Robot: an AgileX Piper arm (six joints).
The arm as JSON. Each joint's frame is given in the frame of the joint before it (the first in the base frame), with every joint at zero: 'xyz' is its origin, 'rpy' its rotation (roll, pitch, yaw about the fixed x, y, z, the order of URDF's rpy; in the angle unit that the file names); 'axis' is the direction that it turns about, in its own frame. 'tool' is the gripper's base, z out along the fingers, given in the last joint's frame.
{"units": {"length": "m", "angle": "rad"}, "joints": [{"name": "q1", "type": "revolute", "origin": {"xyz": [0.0, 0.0, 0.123], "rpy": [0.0, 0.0, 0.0]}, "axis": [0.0, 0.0, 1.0]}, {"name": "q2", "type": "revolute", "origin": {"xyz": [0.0, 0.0, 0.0], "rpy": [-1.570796, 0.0, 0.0]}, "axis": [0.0, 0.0, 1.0]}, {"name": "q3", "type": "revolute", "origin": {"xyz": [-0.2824, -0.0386, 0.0], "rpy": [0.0, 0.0, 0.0]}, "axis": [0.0, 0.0, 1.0]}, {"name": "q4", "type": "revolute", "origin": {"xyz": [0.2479, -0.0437, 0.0], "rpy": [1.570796, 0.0, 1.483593]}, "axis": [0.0, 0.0, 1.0]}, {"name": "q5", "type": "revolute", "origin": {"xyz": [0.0, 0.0, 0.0], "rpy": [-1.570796, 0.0, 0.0]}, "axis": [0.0, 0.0, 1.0]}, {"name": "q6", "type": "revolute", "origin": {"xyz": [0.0, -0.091, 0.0], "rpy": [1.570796, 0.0, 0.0]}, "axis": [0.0, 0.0, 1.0]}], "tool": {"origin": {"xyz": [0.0, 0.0, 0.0], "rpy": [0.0, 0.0, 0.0]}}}
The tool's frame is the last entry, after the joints.
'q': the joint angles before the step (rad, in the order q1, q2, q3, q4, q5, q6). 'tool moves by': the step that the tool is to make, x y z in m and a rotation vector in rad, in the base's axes. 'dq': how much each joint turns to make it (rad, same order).
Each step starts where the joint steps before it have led.
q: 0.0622, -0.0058, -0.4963, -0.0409, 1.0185, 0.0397
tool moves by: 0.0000, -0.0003, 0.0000, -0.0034, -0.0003, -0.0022
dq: -0.0001, -0.0001, 0.0000, -0.0039, 0.0000, -0.0002
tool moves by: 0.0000, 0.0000, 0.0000, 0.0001, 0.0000, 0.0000
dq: 0.0000, 0.0000, 0.0000, 0.0000, 0.0000, 0.0001
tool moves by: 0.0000, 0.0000, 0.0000, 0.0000, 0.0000, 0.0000
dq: 0.0000, 0.0000, 0.0000, 0.0000, 0.0000, 0.0000
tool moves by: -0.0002, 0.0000, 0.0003, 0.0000, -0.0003, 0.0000
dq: -0.0002, 0.0000, -0.0014, 0.0002, 0.0010, -0.0002
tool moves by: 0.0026, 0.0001, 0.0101, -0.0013, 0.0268, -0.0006
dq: 0.0003, 0.0501, -0.0409, -0.0003, 0.0177, 0.0002
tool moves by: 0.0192, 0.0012, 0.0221, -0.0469, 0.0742, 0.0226
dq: -0.0001, 0.1570, -0.0827, 0.0001, 0.0008, -0.0481
